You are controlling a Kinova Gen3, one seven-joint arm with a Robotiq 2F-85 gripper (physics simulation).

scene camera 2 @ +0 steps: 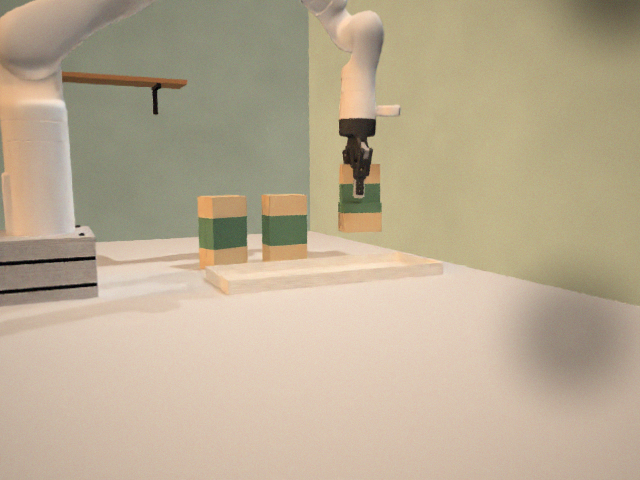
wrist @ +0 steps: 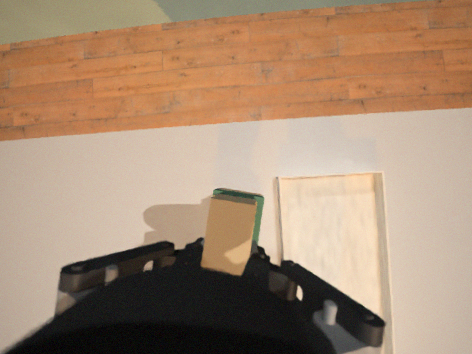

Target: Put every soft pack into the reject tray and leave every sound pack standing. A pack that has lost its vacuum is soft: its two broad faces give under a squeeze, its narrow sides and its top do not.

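Frame: origin at the arm's base, x ahead, y left, z up, level; centimetres.
Seen in the pictures: gripper, fingertip midpoint: (scene camera 2: 356, 197); arm's base at its link origin: (scene camera 2: 43, 232).
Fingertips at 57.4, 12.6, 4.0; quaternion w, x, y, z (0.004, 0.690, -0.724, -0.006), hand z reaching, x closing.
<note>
Offsets run from my fingertips to a thing's middle, as dx, dy, dz.
A cream pack with a green band {+0.8, +0.0, -0.1} (scene camera 2: 361, 222) (wrist: 230, 230) hangs upright above the table, with its bottom higher than the tray. My gripper (scene camera 2: 358, 190) (wrist: 230, 247) is shut on it from both sides; one fingertip lies over the green band in the scene view. In the wrist view the pack's top looks narrow, and a green edge juts out beyond it. Two like packs stand upright behind the tray in the scene view, the left pack {-27.2, -1.3, -6.2} (scene camera 2: 223, 232) and the middle pack {-15.0, -0.2, -6.2} (scene camera 2: 284, 229). The pale wooden reject tray {-11.6, -15.7, -12.1} (scene camera 2: 336, 279) (wrist: 384, 240) shows no pack in it.
The arm's base stands on a grey block (scene camera 2: 46, 273) at the left of the table. A wooden shelf (scene camera 2: 124, 79) is on the back wall. The wrist view shows a plank floor (wrist: 200, 65) beyond the table edge. Dark blurs cover parts of the scene view's right side.
</note>
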